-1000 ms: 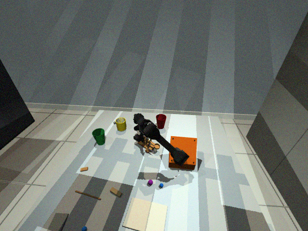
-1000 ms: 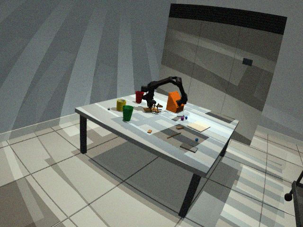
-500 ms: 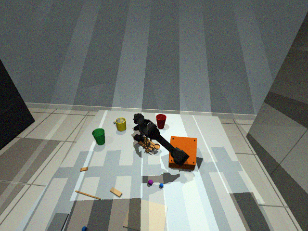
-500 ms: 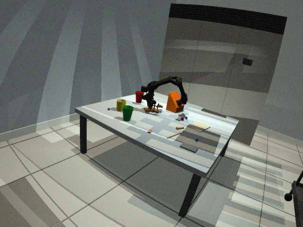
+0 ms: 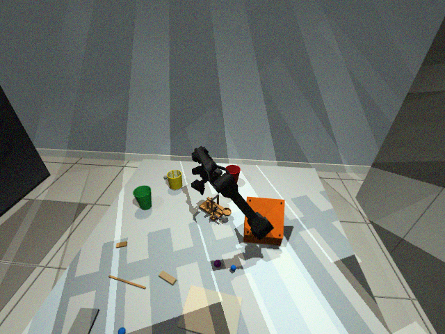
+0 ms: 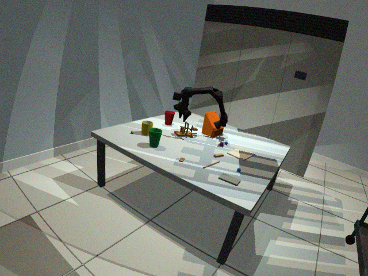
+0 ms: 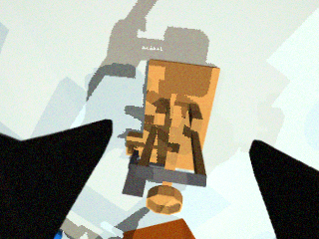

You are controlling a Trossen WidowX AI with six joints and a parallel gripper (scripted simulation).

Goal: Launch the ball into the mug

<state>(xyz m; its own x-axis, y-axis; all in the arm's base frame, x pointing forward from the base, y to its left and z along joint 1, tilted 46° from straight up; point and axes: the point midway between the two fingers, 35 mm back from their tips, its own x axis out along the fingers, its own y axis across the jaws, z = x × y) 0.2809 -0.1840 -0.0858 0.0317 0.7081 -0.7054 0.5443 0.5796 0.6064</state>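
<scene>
My gripper tip is 9 cm past the purple ball, 35 cm to the right of it and 11 cm above it. The rest, counted from my gripper tip: yellow mug 24 cm ahead, 16 cm to the right, 10 cm below; then wooden catapult 6 cm behind, 6 cm to the left, 8 cm below; then red cup 13 cm behind, 23 cm to the right, 10 cm below.
</scene>
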